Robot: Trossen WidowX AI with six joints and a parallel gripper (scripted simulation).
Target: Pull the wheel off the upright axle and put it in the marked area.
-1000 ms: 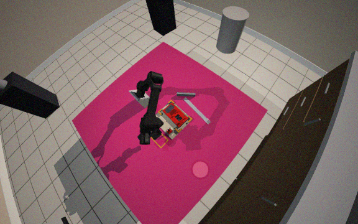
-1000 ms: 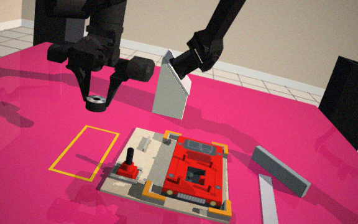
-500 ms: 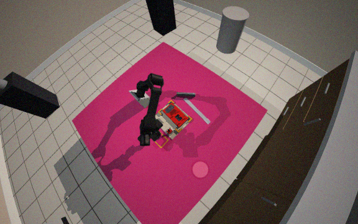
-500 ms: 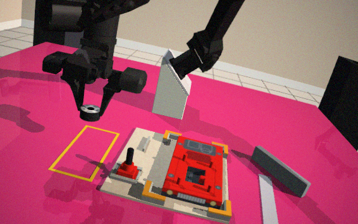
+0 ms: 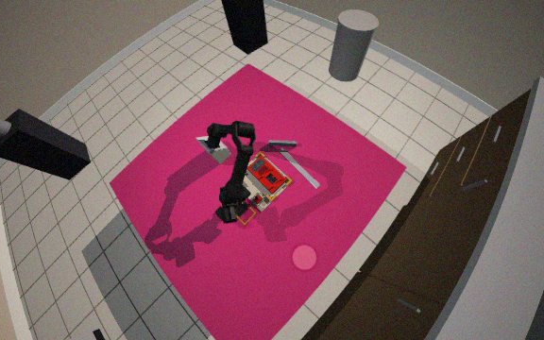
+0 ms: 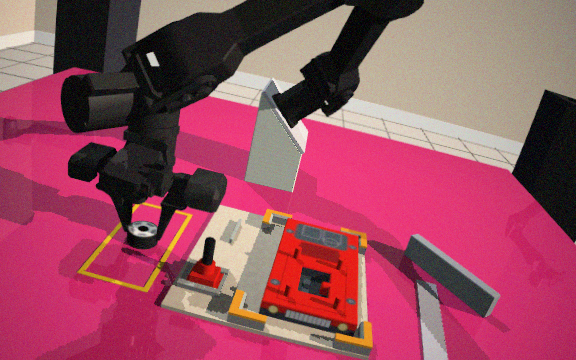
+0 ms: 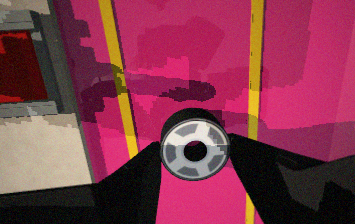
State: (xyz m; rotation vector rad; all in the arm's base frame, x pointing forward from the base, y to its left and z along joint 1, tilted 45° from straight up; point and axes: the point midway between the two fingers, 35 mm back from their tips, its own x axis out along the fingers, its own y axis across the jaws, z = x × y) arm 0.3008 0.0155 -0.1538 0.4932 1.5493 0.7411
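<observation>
The wheel is right at my gripper tip.
</observation>
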